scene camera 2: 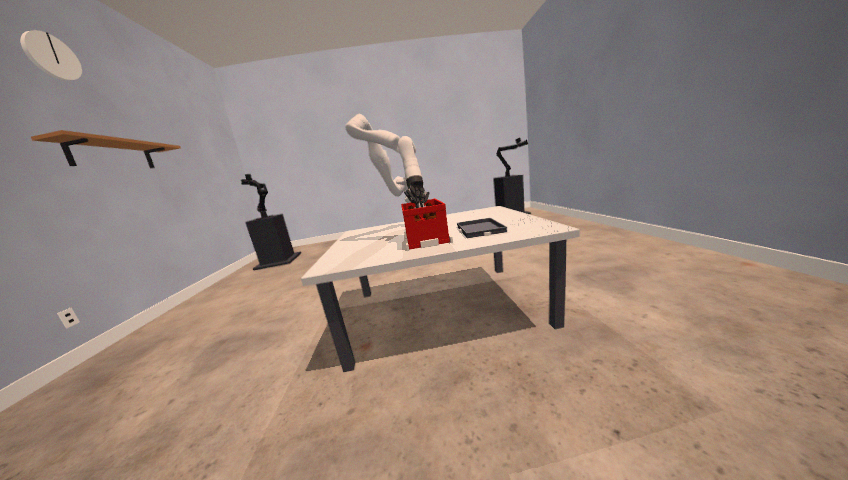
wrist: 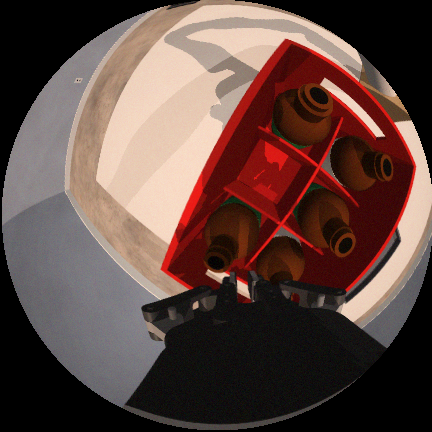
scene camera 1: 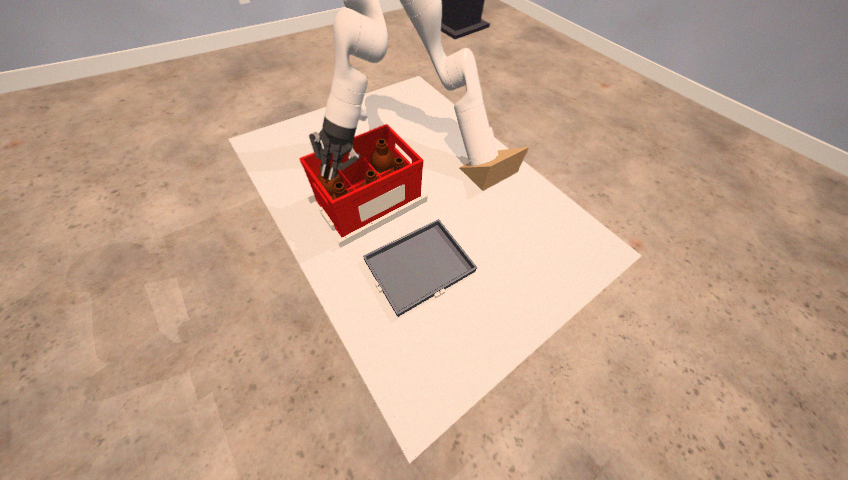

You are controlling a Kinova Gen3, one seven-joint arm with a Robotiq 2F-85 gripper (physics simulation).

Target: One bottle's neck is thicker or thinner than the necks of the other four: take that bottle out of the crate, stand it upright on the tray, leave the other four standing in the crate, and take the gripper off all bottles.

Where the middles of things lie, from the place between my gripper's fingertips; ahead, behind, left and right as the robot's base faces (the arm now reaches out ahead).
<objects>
Right now the red plastic crate [scene camera 1: 393, 180] is 100 mm behind my hand, 20 mm to the left of it and 70 mm below it. Round my hand: dark grey tray [scene camera 1: 413, 268] 80 mm behind, 300 mm to the left, 140 mm below.
</objects>
